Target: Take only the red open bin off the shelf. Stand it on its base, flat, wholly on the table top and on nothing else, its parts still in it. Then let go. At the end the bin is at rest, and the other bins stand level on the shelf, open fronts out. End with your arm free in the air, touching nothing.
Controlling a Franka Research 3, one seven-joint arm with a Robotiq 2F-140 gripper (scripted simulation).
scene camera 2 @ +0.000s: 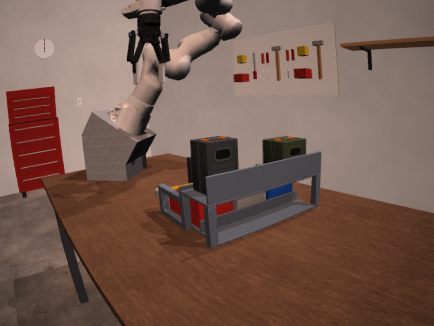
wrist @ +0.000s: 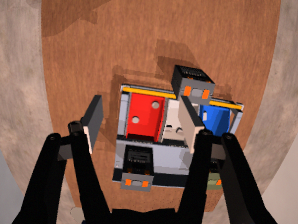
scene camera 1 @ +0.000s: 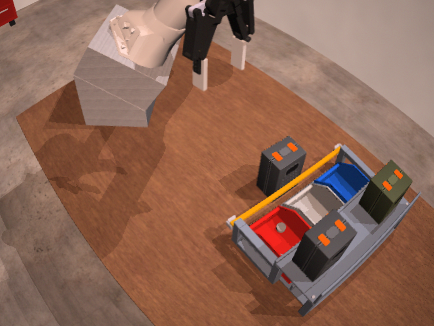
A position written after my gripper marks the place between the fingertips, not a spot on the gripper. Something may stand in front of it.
I see my gripper (scene camera 1: 219,76), a red open bin (scene camera 1: 295,225) and a blue bin (scene camera 1: 345,181).
The red open bin is seen too in the wrist view (wrist: 150,120). The blue bin shows as well in the wrist view (wrist: 218,118). My gripper is seen too in scene camera 2 (scene camera 2: 149,83) and in the wrist view (wrist: 140,106).
